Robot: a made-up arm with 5 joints.
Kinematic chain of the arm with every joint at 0, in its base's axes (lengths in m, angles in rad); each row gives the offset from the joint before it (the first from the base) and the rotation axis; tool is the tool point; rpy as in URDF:
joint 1: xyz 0.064 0 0.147 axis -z
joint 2: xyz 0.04 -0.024 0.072 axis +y
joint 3: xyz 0.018 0 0.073 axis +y
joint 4: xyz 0.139 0 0.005 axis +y
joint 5: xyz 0.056 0.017 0 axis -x
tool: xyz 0 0 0 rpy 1.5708 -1.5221 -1.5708
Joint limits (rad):
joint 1: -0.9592..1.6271
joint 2: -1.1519..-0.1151
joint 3: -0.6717..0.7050
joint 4: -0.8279..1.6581
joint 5: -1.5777..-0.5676
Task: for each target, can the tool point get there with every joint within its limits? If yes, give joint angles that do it. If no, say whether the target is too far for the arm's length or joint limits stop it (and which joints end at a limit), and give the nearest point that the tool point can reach.
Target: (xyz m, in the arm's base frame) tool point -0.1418 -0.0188 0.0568
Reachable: no: joint limits stop it (at a limit: joint 1, joint 2, joint 3, joint 4) | nearest point 0.0495 -0.1321 0.1768 | short by 0.253 m
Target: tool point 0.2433 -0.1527 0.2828
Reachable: yes | joints 0.6756 -0.2331 0.3363 -0.0665 -1.3851
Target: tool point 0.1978 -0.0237 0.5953
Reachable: no: too far | nearest point 0.1669 -0.0182 0.4719 | short by 0.127 m
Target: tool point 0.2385 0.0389 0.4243
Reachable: yes | joints -0.2584 -0.2850 -0.5229 0.3207 -0.7428
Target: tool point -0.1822 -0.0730 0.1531
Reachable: no: joint limits stop it (at a limit: joint 1, joint 2, joint 3, joint 4) | nearest point 0.0495 -0.1321 0.1768 | short by 0.240 m
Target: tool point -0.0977 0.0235 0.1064
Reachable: no: joint limits stop it (at a limit: joint 1, joint 2, joint 3, joint 4) | nearest point 0.0495 -0.1321 0.1768 | short by 0.225 m
